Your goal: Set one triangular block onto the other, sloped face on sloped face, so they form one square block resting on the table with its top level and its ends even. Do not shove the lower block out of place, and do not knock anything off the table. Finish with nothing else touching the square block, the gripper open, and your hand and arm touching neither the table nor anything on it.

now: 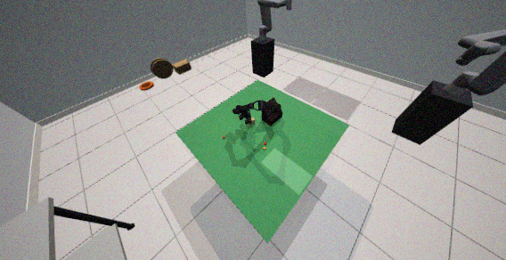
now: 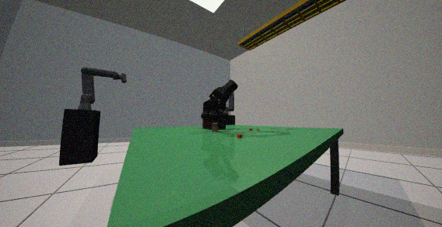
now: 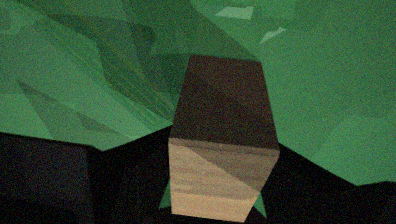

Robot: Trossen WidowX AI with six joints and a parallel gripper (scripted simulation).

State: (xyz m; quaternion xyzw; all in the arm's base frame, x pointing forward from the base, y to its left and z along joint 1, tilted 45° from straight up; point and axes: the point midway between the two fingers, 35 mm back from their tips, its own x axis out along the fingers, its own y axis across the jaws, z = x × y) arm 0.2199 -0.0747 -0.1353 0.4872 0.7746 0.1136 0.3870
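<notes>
The tan triangular block is 10 mm ahead of my gripper tip, 10 mm to the right of it and 10 mm above it. From my gripper tip the other things lie so: red cube: 320 mm ahead, 80 mm to the right, 30 mm below.
</notes>
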